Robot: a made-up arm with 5 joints.
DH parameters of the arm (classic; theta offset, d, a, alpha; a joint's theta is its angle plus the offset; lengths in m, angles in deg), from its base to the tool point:
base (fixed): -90 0.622 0.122 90
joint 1: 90 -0.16 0.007 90
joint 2: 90 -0.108 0.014 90
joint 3: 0 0.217 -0.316 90
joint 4: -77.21 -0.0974 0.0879 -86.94
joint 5: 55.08 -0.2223 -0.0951 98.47
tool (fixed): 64.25 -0.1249 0 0
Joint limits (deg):
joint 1: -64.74..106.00
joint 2: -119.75..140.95
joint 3: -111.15..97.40
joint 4: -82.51..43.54
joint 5: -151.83..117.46
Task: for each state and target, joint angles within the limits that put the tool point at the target. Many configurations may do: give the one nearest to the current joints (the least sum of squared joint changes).
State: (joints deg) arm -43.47 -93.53 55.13 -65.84 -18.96
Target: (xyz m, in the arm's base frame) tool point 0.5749 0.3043 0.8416
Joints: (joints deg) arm -60.78 -91.03 66.39 -67.72 -13.75
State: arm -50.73 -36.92 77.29 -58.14 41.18
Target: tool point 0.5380 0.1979 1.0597
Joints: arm -33.61 -45.49 70.23 -62.74 38.46
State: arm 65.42 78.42 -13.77 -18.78 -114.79
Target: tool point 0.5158 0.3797 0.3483
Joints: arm 90.87 39.11 36.17 -44.52 -131.60
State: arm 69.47 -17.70 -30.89 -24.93 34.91
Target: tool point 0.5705 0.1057 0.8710
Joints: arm 81.98 -4.61 -37.59 -22.66 36.44
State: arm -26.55 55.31 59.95 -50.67 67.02
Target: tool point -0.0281 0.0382 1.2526
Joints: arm -40.83 60.55 56.56 -56.19 63.83
